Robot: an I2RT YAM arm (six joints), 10 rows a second.
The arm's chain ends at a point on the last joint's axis. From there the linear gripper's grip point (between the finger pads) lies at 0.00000 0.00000 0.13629 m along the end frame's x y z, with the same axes.
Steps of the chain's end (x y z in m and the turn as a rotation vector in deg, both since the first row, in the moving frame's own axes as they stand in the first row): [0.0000 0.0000 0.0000 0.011 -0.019 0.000]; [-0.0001 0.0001 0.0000 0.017 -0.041 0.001]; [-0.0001 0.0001 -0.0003 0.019 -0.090 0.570]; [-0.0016 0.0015 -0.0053 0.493 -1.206 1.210]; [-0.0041 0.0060 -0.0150 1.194 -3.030 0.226]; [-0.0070 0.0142 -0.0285 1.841 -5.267 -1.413]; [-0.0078 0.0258 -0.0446 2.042 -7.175 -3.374]
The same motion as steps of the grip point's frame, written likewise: [0.0000 0.0000 0.0000 0.011 -0.019 0.000]; [-0.0002 0.0001 0.0000 0.017 -0.041 0.001]; [-0.0003 0.0001 -0.0003 0.019 -0.090 0.570]; [-0.0045 0.0003 -0.0053 0.493 -1.206 1.210]; [-0.0113 0.0031 -0.0152 1.194 -3.030 0.226]; [-0.0196 0.0100 -0.0291 1.841 -5.267 -1.413]; [-0.0250 0.0215 -0.0458 2.042 -7.175 -3.374]
